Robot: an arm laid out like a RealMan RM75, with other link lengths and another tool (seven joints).
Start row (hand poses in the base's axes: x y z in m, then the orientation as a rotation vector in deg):
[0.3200, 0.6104, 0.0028, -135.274, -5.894, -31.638]
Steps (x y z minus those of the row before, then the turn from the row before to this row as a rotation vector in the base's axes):
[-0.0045, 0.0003, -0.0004, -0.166, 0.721, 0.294]
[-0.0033, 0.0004, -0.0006, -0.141, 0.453, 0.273]
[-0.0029, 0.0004, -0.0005, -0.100, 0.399, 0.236]
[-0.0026, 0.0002, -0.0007, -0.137, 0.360, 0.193]
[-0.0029, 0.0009, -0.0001, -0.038, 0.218, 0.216]
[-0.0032, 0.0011, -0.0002, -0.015, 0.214, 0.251]
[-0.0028, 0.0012, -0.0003, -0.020, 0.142, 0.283]
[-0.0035, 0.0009, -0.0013, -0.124, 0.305, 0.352]
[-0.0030, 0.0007, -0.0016, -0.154, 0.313, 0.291]
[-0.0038, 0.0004, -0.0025, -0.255, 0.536, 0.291]
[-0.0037, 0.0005, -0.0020, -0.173, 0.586, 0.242]
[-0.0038, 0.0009, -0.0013, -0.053, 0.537, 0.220]
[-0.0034, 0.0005, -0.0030, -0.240, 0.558, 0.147]
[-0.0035, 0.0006, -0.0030, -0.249, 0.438, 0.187]
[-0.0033, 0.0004, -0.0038, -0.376, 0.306, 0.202]
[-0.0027, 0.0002, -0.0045, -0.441, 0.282, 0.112]
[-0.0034, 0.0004, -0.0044, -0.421, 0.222, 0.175]
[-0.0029, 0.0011, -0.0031, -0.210, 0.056, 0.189]
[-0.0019, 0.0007, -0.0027, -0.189, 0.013, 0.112]
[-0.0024, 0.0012, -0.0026, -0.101, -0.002, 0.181]
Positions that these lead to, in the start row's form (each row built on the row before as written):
[0.3155, 0.6107, 0.0024, -135.565, -5.962, -30.652]
[0.3122, 0.6111, 0.0018, -135.765, -6.119, -29.992]
[0.3093, 0.6115, 0.0013, -135.917, -6.245, -29.410]
[0.3067, 0.6117, 0.0006, -136.101, -6.348, -28.897]
[0.3038, 0.6126, 0.0005, -136.151, -6.515, -28.536]
[0.3006, 0.6137, 0.0003, -136.171, -6.719, -28.162]
[0.2978, 0.6149, 0.0000, -136.174, -6.995, -27.859]
[0.2943, 0.6158, -0.0013, -136.301, -7.307, -27.333]
[0.2913, 0.6165, -0.0029, -136.467, -7.551, -26.827]
[0.2875, 0.6169, -0.0054, -136.775, -7.720, -26.057]
[0.2838, 0.6174, -0.0074, -137.018, -7.787, -25.246]
[0.2800, 0.6183, -0.0087, -137.134, -7.820, -24.500]
[0.2766, 0.6188, -0.0117, -137.446, -7.802, -23.766]
[0.2731, 0.6194, -0.0147, -137.737, -7.888, -23.157]
[0.2698, 0.6198, -0.0185, -138.126, -8.081, -22.702]
[0.2671, 0.6200, -0.0230, -138.588, -8.191, -22.317]
[0.2637, 0.6204, -0.0274, -139.010, -8.400, -21.974]
[0.2608, 0.6215, -0.0305, -139.195, -8.651, -21.823]
[0.2589, 0.6222, -0.0332, -139.365, -8.823, -21.759]
[0.2565, 0.6234, -0.0358, -139.434, -9.066, -21.682]

